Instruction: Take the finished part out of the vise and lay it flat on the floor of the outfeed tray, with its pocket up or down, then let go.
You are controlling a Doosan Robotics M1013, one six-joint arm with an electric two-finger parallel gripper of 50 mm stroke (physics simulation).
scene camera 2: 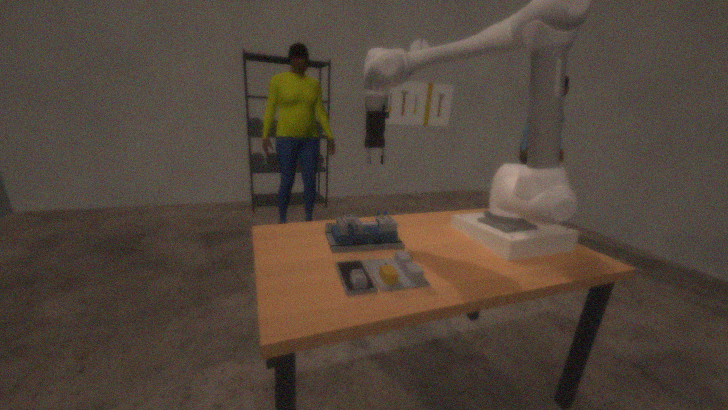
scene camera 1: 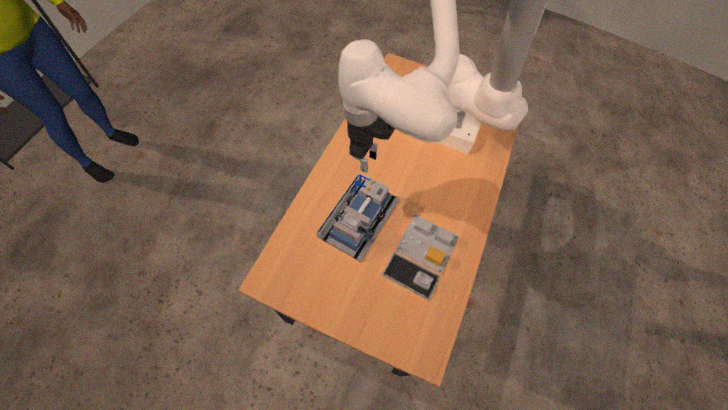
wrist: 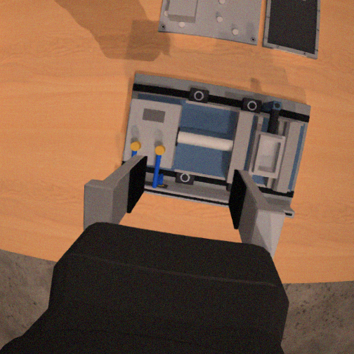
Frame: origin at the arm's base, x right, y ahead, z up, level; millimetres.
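Seen in the pictures: gripper, fingertip midpoint: [scene camera 2: 375,164] [scene camera 1: 368,164]; arm's base, link origin: [scene camera 2: 506,225].
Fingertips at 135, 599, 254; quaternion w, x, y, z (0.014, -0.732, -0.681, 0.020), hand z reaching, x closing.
Offsets run from my fingertips to a thing's top centre, as dx, dy, dz. "pt": to the spot under its first point.
The vise @[+4, +31, -231] [scene camera 1: 370,209] [scene camera 2: 364,235] [wrist: 206,120] has a blue bed and grey jaws. The finished part @[+7, +98, -215] [scene camera 1: 352,220] [wrist: 268,154], a light grey block with a rectangular pocket facing up, sits between jaws at one end of the vise; in scene camera 2 it is hard to tell from the jaws. The outfeed tray [scene camera 1: 400,267] [scene camera 2: 348,269] [wrist: 293,25] is a shallow tray with a black floor and thin grey rim. My gripper [scene camera 1: 368,158] [scene camera 2: 375,159] [wrist: 188,180] is open and empty, pointing down, high above the table and clear of the vise.
Another light grey part @[-306, +162, -289] [scene camera 1: 422,279] [scene camera 2: 358,278] lies in the outfeed tray. Beside that tray, a grey plate @[-273, +14, -322] [scene camera 1: 418,248] [wrist: 209,27] carries grey blocks and a yellow block @[-314, +60, -286] [scene camera 1: 435,255] [scene camera 2: 388,275]. Blue nozzles @[pt +42, -53, -220] [scene camera 1: 360,183] [wrist: 156,171] with orange-yellow fittings stand at the vise's other end. A person [scene camera 2: 298,109] stands beyond the table.
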